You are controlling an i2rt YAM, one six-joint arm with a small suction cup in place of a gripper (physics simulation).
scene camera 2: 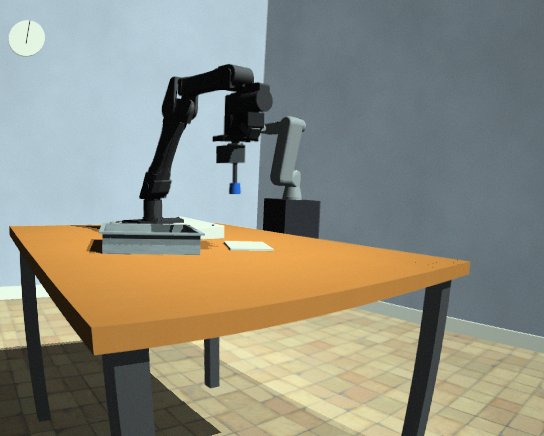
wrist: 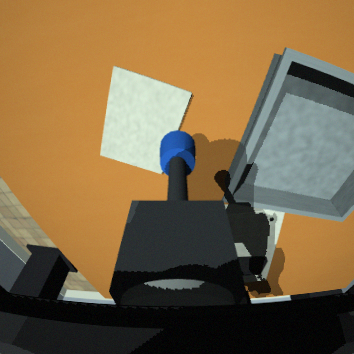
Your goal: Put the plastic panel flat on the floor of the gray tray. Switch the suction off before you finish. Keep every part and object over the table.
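Where they show: hand, its tool point: (scene camera 2: 234, 193) (wrist: 177, 146); arm's base, origin of its link: (scene camera 2: 153, 222).
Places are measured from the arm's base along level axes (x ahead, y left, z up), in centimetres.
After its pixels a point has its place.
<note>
The white plastic panel (scene camera 2: 248, 246) @[x 36.6, y 15.9, z -2.9 cm] (wrist: 140, 117) @[x 34.8, y 17.1, z -2.8 cm] lies flat on the table, beside the gray tray and apart from it. The gray tray (scene camera 2: 151, 245) @[x 42.1, y -11.8, z -1.3 cm] (wrist: 260, 120) @[x 36.7, y 1.2, z 1.6 cm] stands open on the table near the arm's base; its bare floor shows in the wrist view. My gripper, a blue suction cup (scene camera 2: 235, 188) (wrist: 177, 150) on a thin dark rod, hangs well above the table, roughly above the panel. Nothing hangs from the cup. In the wrist view the cup hides a corner of the panel.
A low white box (scene camera 2: 214, 231) @[x 15.4, y 15.4, z -1.2 cm] (wrist: 278, 230) @[x 12.7, y -9.7, z -0.9 cm] stands behind the tray, close to the arm's base, partly hidden. A gray robot arm (scene camera 2: 287, 150) stands on a dark pedestal (scene camera 2: 302, 217) (wrist: 40, 272) beyond the orange table (scene camera 2: 280, 285) @[x 77.1, y 0.4, z -3.4 cm] (wrist: 60, 40) @[x 45.6, y 27.2, z -3.4 cm].
</note>
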